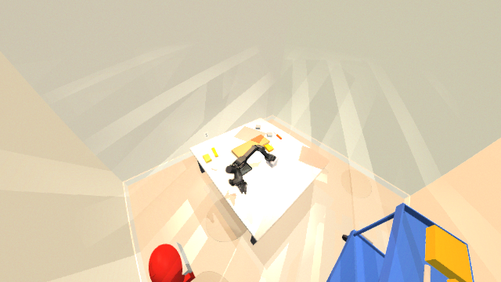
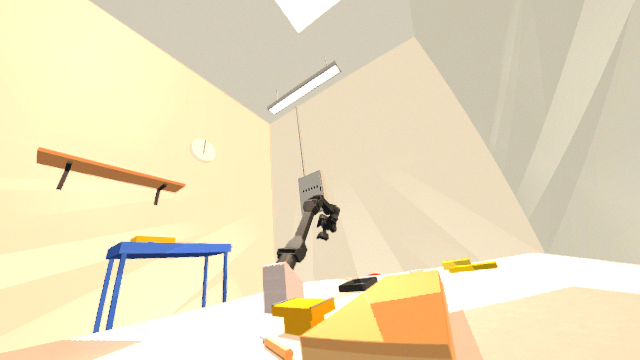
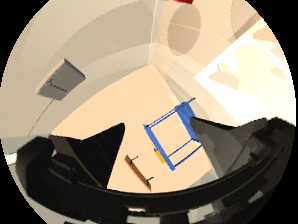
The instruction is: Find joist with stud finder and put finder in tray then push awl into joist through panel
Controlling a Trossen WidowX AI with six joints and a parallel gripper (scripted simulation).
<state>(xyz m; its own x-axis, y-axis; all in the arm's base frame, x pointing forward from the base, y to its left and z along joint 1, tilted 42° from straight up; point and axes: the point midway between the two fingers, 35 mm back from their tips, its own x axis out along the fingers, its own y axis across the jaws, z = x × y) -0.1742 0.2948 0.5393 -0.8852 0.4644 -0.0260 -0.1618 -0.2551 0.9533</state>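
The orange stud finder is 400 mm ahead of my gripper tip, 740 mm to the right of it and 300 mm below it. Also, from my gripper tip: awl 360 mm ahead, 820 mm to the right, 300 mm below; dark tray 340 mm ahead, 280 mm to the right, 290 mm below.
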